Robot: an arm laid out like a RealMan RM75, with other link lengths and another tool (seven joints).
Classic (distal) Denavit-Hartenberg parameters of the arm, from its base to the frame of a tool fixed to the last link. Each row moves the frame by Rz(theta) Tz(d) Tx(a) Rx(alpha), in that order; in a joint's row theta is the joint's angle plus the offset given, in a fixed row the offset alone. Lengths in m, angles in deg.
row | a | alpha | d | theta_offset
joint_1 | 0 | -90 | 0.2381 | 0
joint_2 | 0 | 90 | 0 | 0
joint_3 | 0 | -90 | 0.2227 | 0
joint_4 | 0 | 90 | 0 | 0
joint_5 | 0 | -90 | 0.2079 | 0
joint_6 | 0 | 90 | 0 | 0
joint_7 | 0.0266 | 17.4 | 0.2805 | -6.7
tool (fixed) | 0 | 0 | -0.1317 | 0
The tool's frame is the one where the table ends.
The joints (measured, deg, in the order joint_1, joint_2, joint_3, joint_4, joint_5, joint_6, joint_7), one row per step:
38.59 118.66 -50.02 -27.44 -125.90 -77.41 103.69
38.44 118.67 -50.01 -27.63 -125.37 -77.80 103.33
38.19 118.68 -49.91 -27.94 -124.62 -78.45 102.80
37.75 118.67 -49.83 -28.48 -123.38 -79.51 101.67
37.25 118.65 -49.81 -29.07 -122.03 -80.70 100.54
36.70 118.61 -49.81 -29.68 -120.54 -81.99 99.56
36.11 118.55 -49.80 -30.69 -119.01 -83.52 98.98
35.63 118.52 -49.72 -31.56 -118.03 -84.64 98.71
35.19 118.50 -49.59 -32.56 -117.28 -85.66 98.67
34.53 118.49 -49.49 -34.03 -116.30 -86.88 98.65
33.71 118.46 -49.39 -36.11 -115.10 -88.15 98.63
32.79 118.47 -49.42 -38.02 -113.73 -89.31 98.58
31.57 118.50 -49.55 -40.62 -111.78 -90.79 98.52
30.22 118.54 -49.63 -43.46 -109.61 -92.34 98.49
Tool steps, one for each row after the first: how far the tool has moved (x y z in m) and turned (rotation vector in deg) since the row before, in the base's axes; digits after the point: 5 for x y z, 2 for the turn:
-0.00101 -0.00019 0.00065 0.12 0.56 0.31
-0.00142 -0.00036 0.00121 0.20 0.88 0.44
-0.00185 -0.00065 0.00214 0.38 1.33 1.03
-0.00194 -0.00095 0.00242 0.37 1.43 1.08
-0.00219 -0.00109 0.00278 0.38 1.58 0.95
-0.00294 -0.00056 0.00414 0.43 1.66 0.90
-0.00187 -0.00042 0.00337 0.35 1.12 0.57
-0.00171 -0.00004 0.00358 0.36 0.89 0.48
-0.00188 0.00002 0.00481 0.60 1.01 0.65
-0.00213 0.00096 0.00647 1.07 0.97 0.95
-0.00190 0.00004 0.00575 1.01 1.05 0.83
-0.00294 -0.00012 0.00765 1.39 1.38 1.25
-0.00325 -0.00053 0.00851 1.57 1.49 1.38

